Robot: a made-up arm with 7 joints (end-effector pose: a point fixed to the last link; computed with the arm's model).
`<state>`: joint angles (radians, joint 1 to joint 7).
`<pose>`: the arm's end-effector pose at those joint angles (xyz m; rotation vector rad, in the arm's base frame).
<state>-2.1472 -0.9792 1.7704 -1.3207 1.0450 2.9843 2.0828</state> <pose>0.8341 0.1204 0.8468 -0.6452 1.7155 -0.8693</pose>
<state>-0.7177 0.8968 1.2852 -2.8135 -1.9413 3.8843 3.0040</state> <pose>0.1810 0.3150 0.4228 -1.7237 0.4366 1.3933</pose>
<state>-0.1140 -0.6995 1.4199 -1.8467 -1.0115 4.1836 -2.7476</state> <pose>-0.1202 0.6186 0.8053 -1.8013 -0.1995 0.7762</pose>
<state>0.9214 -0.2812 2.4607 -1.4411 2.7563 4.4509 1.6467</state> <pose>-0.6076 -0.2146 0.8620 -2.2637 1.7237 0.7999</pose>
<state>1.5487 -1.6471 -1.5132 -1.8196 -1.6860 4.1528 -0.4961</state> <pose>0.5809 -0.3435 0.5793 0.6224 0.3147 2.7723</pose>
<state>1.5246 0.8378 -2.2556 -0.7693 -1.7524 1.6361 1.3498</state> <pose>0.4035 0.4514 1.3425 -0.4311 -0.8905 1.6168</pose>
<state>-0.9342 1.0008 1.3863 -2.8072 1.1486 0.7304 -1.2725</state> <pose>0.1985 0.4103 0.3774 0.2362 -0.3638 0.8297</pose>
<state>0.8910 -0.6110 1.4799 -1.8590 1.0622 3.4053 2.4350</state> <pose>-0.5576 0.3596 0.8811 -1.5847 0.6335 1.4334</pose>
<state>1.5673 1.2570 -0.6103 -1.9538 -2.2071 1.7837 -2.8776</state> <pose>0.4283 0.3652 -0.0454 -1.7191 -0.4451 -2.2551</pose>
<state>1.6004 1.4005 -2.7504 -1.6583 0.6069 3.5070 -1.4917</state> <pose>0.1818 0.3831 1.2086 0.0193 0.1863 0.7613</pose>
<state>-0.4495 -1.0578 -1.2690 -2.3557 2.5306 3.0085 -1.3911</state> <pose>-0.1392 -0.5249 0.5691 0.2398 1.9042 -1.6650</pose>
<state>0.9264 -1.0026 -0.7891 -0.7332 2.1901 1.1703 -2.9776</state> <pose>-0.1314 -0.6552 1.2953 -1.7420 0.3168 1.7577</pose>
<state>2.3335 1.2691 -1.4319 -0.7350 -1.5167 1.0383 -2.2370</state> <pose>-0.2646 0.9460 0.7733 0.5064 0.5720 -0.6797</pose>
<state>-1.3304 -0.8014 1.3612 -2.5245 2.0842 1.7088 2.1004</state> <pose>0.6065 -0.0662 0.4985 -0.0022 2.2544 1.2322</pose>
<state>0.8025 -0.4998 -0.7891 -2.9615 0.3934 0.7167 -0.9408</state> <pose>0.3417 0.1194 0.3509 -0.9538 -0.8537 1.3692</pose>
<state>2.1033 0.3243 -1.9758 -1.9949 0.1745 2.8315 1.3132</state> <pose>0.6874 0.1694 0.8830 -1.9865 1.3397 -1.0863</pose>
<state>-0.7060 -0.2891 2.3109 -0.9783 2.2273 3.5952 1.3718</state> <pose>-0.0758 0.6196 1.0784 -0.7076 1.3725 1.3408</pose>
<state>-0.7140 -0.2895 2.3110 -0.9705 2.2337 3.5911 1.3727</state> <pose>-0.0719 0.6188 1.0813 -0.6984 1.3705 1.3487</pose>
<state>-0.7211 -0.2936 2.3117 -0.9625 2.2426 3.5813 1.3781</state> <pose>-0.0704 0.6201 1.0823 -0.6932 1.3677 1.3648</pose>
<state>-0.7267 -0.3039 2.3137 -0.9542 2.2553 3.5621 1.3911</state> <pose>-0.0731 0.6246 1.0803 -0.6952 1.3639 1.3946</pose>
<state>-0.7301 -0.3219 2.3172 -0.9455 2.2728 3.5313 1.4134</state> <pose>-0.0811 0.6333 1.0744 -0.7063 1.3592 1.4413</pose>
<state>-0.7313 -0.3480 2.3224 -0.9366 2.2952 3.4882 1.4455</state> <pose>-0.0948 0.6463 1.0640 -0.7275 1.3545 1.5057</pose>
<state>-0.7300 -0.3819 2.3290 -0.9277 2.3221 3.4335 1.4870</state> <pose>-0.1142 0.6630 1.0486 -0.7587 1.3513 1.5865</pose>
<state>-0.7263 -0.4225 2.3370 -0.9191 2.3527 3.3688 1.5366</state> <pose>-0.1387 0.6826 1.0281 -0.7995 1.3515 1.6812</pose>
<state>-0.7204 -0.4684 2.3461 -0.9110 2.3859 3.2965 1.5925</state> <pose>-0.1677 0.7038 1.0028 -0.8484 1.3568 1.7858</pose>
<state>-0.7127 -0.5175 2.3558 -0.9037 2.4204 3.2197 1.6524</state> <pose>-0.1995 0.7248 0.9733 -0.9029 1.3686 1.8955</pose>
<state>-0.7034 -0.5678 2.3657 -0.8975 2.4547 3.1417 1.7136</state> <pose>-0.2328 0.7445 0.9407 -0.9609 1.3874 2.0049</pose>
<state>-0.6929 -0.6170 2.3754 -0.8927 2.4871 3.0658 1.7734</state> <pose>-0.2661 0.7615 0.9065 -1.0198 1.4123 2.1087</pose>
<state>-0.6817 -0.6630 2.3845 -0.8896 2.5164 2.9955 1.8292</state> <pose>-0.2976 0.7753 0.8723 -1.0767 1.4421 2.2022</pose>
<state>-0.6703 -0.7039 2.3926 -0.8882 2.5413 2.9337 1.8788</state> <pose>-0.3261 0.7854 0.8401 -1.1291 1.4744 2.2817</pose>
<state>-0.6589 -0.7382 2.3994 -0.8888 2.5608 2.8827 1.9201</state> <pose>-0.3505 0.7922 0.8114 -1.1755 1.5062 2.3441</pose>
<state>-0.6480 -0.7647 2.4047 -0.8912 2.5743 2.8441 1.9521</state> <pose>-0.3702 0.7960 0.7879 -1.2141 1.5345 2.3886</pose>
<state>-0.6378 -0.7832 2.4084 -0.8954 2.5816 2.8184 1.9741</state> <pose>-0.3850 0.7974 0.7701 -1.2448 1.5571 2.4150</pose>
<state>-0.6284 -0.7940 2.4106 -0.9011 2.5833 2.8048 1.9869</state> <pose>-0.3953 0.7971 0.7580 1.2555 -1.5581 -2.4025</pose>
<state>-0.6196 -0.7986 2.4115 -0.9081 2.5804 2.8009 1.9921</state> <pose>-0.4020 0.7955 0.7507 1.2640 -1.5579 -2.3853</pose>
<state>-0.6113 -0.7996 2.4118 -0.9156 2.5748 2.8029 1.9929</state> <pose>-0.4066 0.7933 0.7463 1.2758 -1.5628 -2.3747</pose>
